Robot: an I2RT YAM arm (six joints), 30 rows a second.
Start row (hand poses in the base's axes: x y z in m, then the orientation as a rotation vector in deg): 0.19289 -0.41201 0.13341 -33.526 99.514 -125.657
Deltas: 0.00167 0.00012 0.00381 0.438 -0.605 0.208; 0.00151 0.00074 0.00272 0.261 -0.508 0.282; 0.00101 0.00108 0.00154 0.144 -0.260 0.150; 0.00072 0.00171 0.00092 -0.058 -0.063 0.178; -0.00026 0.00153 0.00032 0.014 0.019 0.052; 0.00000 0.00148 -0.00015 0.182 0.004 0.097; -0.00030 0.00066 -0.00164 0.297 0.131 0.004; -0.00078 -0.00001 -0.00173 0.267 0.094 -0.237; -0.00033 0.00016 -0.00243 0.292 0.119 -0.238; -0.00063 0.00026 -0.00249 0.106 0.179 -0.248; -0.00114 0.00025 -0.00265 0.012 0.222 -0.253; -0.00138 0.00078 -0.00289 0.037 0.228 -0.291; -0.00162 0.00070 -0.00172 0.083 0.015 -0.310; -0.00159 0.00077 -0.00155 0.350 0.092 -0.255; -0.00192 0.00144 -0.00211 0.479 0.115 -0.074; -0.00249 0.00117 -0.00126 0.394 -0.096 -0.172; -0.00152 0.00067 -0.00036 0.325 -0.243 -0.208; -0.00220 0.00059 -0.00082 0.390 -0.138 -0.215; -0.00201 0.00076 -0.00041 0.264 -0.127 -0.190
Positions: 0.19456 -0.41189 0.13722 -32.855 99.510 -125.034; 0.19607 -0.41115 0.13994 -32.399 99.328 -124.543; 0.19708 -0.41007 0.14148 -32.168 99.241 -124.278; 0.19780 -0.40836 0.14240 -32.241 99.036 -124.209; 0.19754 -0.40683 0.14272 -32.299 99.026 -124.161; 0.19754 -0.40535 0.14257 -32.330 99.145 -123.917; 0.19724 -0.40469 0.14093 -32.411 99.503 -123.632; 0.19646 -0.40470 0.13920 -32.275 99.967 -123.536; 0.19613 -0.40454 0.13677 -32.161 100.469 -123.416; 0.19550 -0.40428 0.13428 -32.156 100.827 -123.492; 0.19436 -0.40403 0.13163 -32.221 101.118 -123.669; 0.19298 -0.40325 0.12874 -32.258 101.462 -123.846; 0.19136 -0.40255 0.12702 -32.018 101.754 -123.970; 0.18977 -0.40178 0.12547 -31.847 102.313 -123.795; 0.18785 -0.40034 0.12336 -31.812 102.891 -123.370; 0.18536 -0.39917 0.12210 -31.473 103.339 -123.073; 0.18384 -0.39850 0.12174 -30.949 103.665 -122.853; 0.18164 -0.39791 0.12092 -30.527 104.112 -122.581; 0.17963 -0.39715 0.12051 -30.166 104.425 -122.421
